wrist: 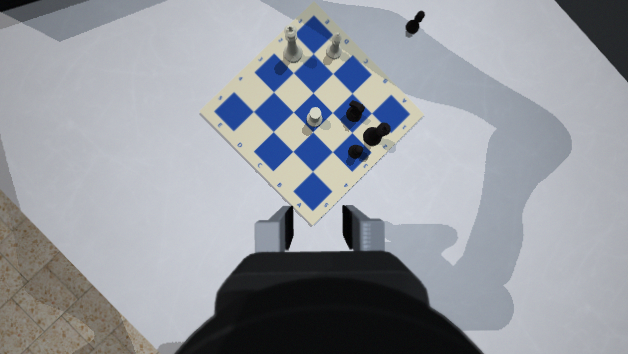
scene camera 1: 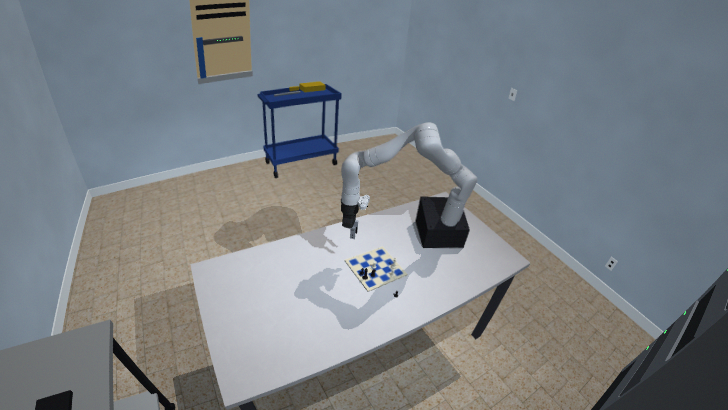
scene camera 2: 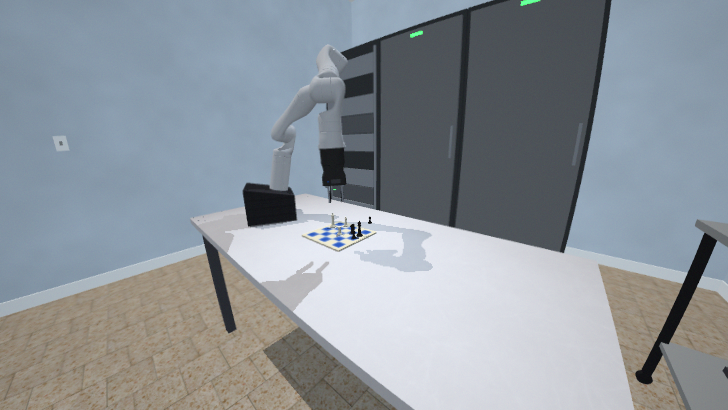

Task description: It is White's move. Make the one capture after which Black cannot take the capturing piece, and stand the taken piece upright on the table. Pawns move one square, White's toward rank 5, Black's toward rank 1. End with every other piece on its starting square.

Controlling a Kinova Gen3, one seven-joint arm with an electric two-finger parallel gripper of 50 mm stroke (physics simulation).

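Frame: origin at the arm's base, x right, y ahead, z up, level; centimetres.
Where they show: gripper, fingertip midpoint: (wrist: pixel 317 220) (scene camera 1: pixel 353 235) (scene camera 2: pixel 336 201); arm's base, link origin: (scene camera 1: pixel 449 219) (scene camera 2: pixel 278 189).
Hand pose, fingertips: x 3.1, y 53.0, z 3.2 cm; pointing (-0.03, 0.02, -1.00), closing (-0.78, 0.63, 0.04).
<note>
Each offset is from my fingertips to the top centre of the thing. Level surfaces: height alone.
My gripper (scene camera 1: pixel 354 235) (scene camera 2: pixel 335 200) (wrist: pixel 317 220) is open and empty, high above the table beside the board's A5 corner. The chessboard @[dz -16.6, dx -7.8, dy -9.1 cm] (scene camera 1: pixel 380 252) (scene camera 2: pixel 338 244) (wrist: pixel 233 111) lies flat. In the wrist view a pale flat-topped rook @[dz -13.3, dx -7.3, dy -8.4 cm] (wrist: pixel 314 117) stands on C3, a tall pale king @[dz -10.2, dx -10.8, dy -17.2 cm] (wrist: pixel 292 51) on E2 and a smaller pale piece @[dz -12.2, dx -15.3, dy -13.9 cm] (wrist: pixel 334 50) on D1. A black knight @[dz -12.6, dx -11.9, dy -5.6 cm] (wrist: pixel 354 112) stands on B2, a tall black piece @[dz -10.2, dx -12.0, dy -1.5 cm] (wrist: pixel 372 136) on A2 and a small black piece @[dz -13.4, dx -8.8, dy -1.4 cm] (wrist: pixel 355 151) on A3. A black pawn @[dz -14.0, dx -26.5, dy -9.8 cm] (scene camera 1: pixel 395 293) (scene camera 2: pixel 369 220) (wrist: pixel 412 26) stands upright on the table, off the board.
The arm's black base block (scene camera 1: pixel 442 234) (scene camera 2: pixel 270 208) stands on the table @[dz -17.2 cm] (scene camera 1: pixel 264 315) (scene camera 2: pixel 458 305) beyond the board's rank 1 side. A blue cart (scene camera 1: pixel 300 150) stands on the floor behind the table. Grey cabinets (scene camera 2: pixel 417 127) stand beyond the table.
</note>
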